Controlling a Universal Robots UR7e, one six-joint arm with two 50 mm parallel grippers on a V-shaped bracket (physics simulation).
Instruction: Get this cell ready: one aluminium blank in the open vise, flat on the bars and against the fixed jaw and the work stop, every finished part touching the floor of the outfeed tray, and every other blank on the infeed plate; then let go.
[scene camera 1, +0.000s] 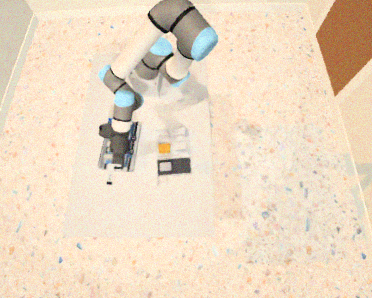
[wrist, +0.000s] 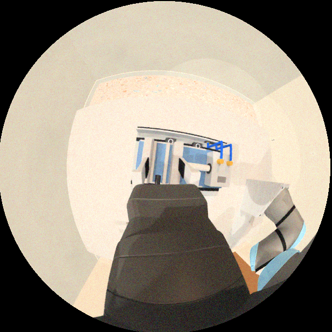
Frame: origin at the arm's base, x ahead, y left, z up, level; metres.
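Where they show: arm's base, origin of its link: (scene camera 1: 145, 68).
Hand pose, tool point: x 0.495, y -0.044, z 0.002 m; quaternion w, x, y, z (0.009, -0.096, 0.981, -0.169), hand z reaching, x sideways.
Things, the pixels of their centre, and the offset from my tool point.
- vise, middle of its body: (scene camera 1: 119, 142) dx -0.062, dy -0.022, dz -0.110 m
- pale part, middle of its body: (scene camera 1: 165, 166) dx +0.022, dy +0.257, dz -0.136 m
- orange block, middle of its body: (scene camera 1: 164, 148) dx -0.077, dy +0.230, dz -0.134 m
The vise (scene camera 1: 134, 145) (wrist: 194, 155) has a blue bed, pale jaws and a pale end block. In the scene view the arm and gripper bodies cover much of it. My gripper (wrist: 165, 169) is open in the wrist view, with one finger on each side of the jaw area, and holds no part that I can see. I cannot tell whether a blank lies between the jaws. The dark outfeed tray (scene camera 1: 181, 166) holds a pale part (scene camera 1: 165, 166) at its left end. Pale blanks (scene camera 1: 182, 145) and an orange block (scene camera 1: 164, 148) are on the pale infeed plate behind the tray.
Blue bent hoses (wrist: 231, 151) with orange fittings stand up at the end block of the vise. The infeed plate and outfeed tray lie to the right of the vise in the scene view. The robot's pale base (wrist: 265, 192) is at the right in the wrist view.
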